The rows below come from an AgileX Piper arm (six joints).
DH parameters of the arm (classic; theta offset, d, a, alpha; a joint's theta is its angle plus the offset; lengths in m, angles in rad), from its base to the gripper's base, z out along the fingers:
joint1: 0 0.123 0 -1.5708
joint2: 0.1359 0 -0.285 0
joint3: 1.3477 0 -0.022 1.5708
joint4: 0 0.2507 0 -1.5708
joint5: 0 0 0 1.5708
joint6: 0 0.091 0 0
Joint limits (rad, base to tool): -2.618..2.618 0..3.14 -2.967..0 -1.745..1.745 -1.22..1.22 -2.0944..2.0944
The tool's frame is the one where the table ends.
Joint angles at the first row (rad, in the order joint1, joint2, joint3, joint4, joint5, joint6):
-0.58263, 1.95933, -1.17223, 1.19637, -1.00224, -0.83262
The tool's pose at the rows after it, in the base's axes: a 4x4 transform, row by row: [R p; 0 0 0 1], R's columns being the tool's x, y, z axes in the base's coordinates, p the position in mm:
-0.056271 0.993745 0.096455 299.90; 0.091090 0.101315 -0.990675 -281.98; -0.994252 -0.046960 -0.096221 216.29; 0 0 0 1
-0.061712 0.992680 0.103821 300.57; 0.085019 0.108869 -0.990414 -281.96; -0.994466 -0.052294 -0.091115 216.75; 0 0 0 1
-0.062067 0.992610 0.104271 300.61; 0.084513 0.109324 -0.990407 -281.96; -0.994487 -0.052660 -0.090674 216.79; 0 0 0 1
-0.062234 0.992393 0.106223 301.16; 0.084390 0.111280 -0.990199 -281.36; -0.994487 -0.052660 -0.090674 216.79; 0 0 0 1
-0.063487 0.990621 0.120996 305.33; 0.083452 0.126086 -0.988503 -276.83; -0.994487 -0.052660 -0.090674 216.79; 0 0 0 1
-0.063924 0.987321 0.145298 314.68; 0.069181 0.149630 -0.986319 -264.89; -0.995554 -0.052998 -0.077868 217.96; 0 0 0 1
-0.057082 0.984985 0.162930 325.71; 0.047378 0.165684 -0.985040 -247.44; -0.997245 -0.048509 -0.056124 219.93; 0 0 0 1
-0.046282 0.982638 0.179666 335.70; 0.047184 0.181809 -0.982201 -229.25; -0.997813 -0.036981 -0.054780 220.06; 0 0 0 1
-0.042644 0.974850 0.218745 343.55; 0.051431 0.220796 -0.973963 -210.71; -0.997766 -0.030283 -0.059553 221.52; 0 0 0 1
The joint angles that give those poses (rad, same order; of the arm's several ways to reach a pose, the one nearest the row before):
-0.58262, 1.95932, -1.17225, 1.16853, -0.99972, -0.83265
-0.58263, 1.95934, -1.17225, 1.15801, -0.99816, -0.83298
-0.58264, 1.95934, -1.17225, 1.15726, -0.99816, -0.83298
-0.58066, 1.95931, -1.17221, 1.15726, -0.99817, -0.83296
-0.56572, 1.95932, -1.17222, 1.15727, -0.99818, -0.83297
-0.52630, 1.95932, -1.17224, 1.15912, -1.01778, -0.83300
-0.46970, 1.95934, -1.17223, 1.17327, -1.06064, -0.83296
-0.41281, 1.95932, -1.17223, 1.20403, -1.08988, -0.83384
-0.36070, 1.94759, -1.16167, 1.21795, -1.09482, -0.83381

